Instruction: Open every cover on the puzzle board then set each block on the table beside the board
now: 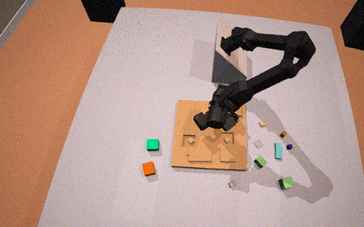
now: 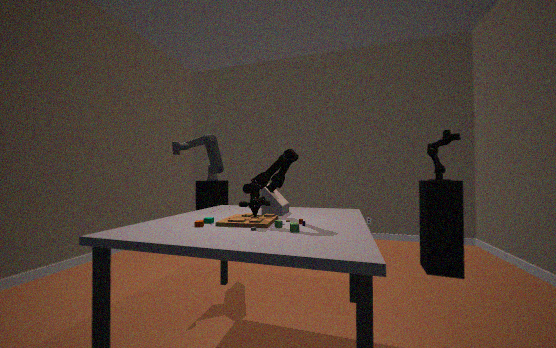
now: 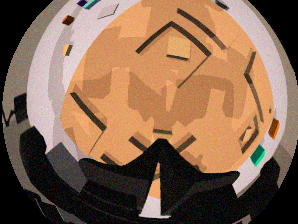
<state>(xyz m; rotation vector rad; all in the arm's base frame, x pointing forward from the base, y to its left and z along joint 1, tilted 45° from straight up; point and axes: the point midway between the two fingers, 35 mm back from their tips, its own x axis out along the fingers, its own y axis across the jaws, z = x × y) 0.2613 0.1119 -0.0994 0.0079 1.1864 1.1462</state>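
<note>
The tan puzzle board is 5 cm ahead of my gripper tip and 1 cm to the left of it. Also, from my gripper tip: teal bar: 28 cm to the left, 7 cm ahead, 1 cm below; tiny orange cube: 30 cm to the left, 1 cm below; green block: 23 cm to the right, 15 cm ahead.
</note>
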